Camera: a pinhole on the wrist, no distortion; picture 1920 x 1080 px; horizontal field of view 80.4 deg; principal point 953.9 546.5 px. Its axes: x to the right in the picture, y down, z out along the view. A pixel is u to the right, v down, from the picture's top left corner.
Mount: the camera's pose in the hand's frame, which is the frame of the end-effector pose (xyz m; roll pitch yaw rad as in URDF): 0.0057 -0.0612 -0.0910 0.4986 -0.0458 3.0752
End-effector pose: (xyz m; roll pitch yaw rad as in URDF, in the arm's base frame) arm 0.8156 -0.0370 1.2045 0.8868 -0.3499 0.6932
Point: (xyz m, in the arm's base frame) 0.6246 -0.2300 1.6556
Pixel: 1251.9 203.4
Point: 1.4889 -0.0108 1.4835
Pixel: outside the picture
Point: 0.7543 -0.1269 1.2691
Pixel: 1497.5 456.7
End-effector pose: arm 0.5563 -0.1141 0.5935 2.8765 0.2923 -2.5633
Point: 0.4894 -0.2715 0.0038
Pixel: outside the picture
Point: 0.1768 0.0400 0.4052
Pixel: 350.4 70.5
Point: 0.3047 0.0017 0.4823
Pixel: 472.4 57.4
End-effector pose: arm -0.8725 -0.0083 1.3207 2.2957 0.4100 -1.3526
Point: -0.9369 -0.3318 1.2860
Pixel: outside the picture
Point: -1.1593 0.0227 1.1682
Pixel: 1107.4 826.3
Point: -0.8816 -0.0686 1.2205
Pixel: 374.7 913.1
